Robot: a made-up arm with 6 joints.
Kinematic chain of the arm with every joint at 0, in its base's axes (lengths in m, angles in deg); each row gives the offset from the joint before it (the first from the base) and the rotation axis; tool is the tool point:
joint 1: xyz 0 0 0.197 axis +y
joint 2: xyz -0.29 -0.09 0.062 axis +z
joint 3: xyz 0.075 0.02 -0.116 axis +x
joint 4: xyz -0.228 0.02 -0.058 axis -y
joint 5: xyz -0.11 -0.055 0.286 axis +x
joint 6: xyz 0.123 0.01 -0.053 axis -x
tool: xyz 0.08 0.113 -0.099
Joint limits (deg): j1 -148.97..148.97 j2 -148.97..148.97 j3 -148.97..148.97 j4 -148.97..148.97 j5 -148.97..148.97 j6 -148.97..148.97
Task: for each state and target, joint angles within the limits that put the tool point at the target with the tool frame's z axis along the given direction. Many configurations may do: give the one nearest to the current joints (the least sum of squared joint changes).
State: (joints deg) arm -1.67 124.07 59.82 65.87 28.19 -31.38
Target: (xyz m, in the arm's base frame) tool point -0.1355 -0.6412 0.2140 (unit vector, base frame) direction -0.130 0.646 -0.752
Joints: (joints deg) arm 14.43 104.59 73.18 89.32 62.68 -64.89
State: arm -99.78 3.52 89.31 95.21 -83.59 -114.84
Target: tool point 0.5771 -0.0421 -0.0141 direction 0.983 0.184 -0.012
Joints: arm -148.97 -30.28 131.63 57.26 -119.88 -130.97
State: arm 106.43 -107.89 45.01 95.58 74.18 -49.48
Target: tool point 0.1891 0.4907 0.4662 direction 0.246 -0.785 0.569
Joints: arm 130.18 -84.61 16.55 91.39 69.65 -66.88
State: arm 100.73 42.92 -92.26 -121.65 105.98 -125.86
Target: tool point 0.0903 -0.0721 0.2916 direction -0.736 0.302 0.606
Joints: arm 130.63 86.08 -87.59 -97.31 139.94 -147.82
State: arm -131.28 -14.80 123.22 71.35 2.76 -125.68
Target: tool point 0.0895 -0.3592 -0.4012 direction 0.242 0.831 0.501
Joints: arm -80.64 2.88 99.17 36.82 22.02 -141.53
